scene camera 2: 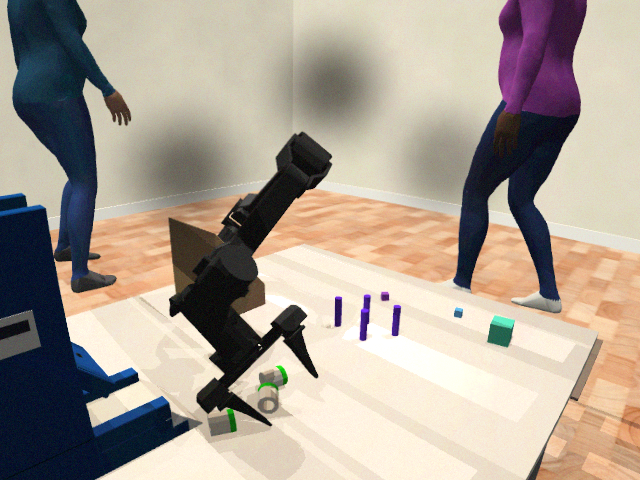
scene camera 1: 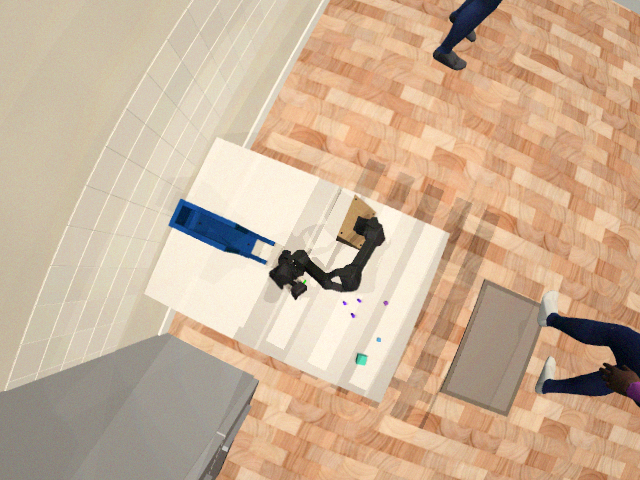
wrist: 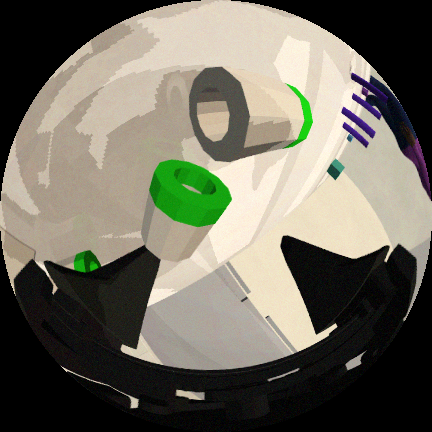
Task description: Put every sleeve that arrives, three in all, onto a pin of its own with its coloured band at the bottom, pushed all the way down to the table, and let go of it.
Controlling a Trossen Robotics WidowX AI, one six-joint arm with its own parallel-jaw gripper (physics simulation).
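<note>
Three grey sleeves with green bands lie on their sides on the table. In the second scene view, one sleeve shows its grey end, one sleeve lies close behind it, and one sleeve is nearer the blue chute. In the wrist view, a large sleeve shows its grey end, another sleeve shows its green end, and a third sleeve is partly hidden by a finger. My gripper is open and empty, its fingers spread above the sleeves. Several thin purple pins stand upright, one pin among them, bare.
The blue chute ends near my gripper. A brown board stands by the arm's base. A green cube, a blue cube and a purple cube lie beyond the pins.
</note>
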